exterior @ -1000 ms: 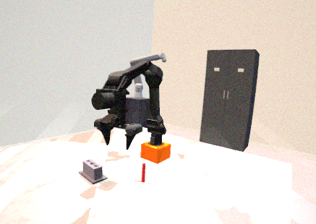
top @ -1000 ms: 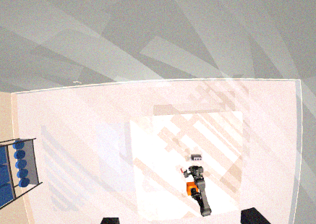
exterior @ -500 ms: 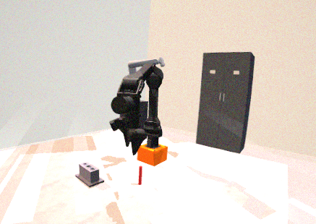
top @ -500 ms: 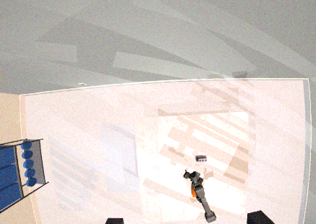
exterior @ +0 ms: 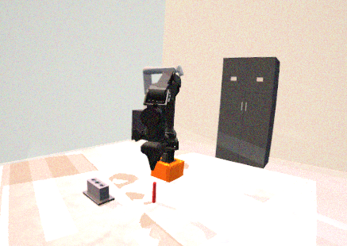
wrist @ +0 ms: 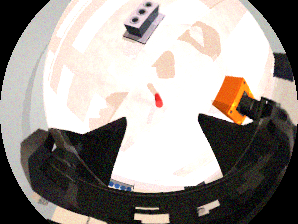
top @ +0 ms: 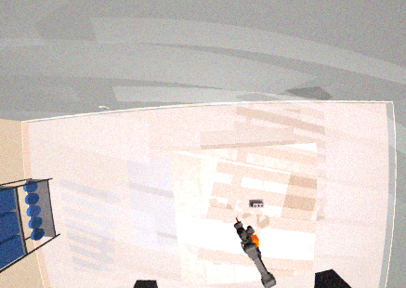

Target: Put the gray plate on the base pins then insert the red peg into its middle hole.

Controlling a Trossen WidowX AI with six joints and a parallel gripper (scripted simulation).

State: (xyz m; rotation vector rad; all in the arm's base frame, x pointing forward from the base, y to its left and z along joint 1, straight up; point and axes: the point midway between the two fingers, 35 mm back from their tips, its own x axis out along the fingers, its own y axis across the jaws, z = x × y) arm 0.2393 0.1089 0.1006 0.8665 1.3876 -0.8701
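My gripper tip is now 100 mm above the red peg. The rest, counted from my gripper tip: gray plate 110 mm ahead, 180 mm to the right, 100 mm below; then base 110 mm ahead, 180 mm to the right, 140 mm below.
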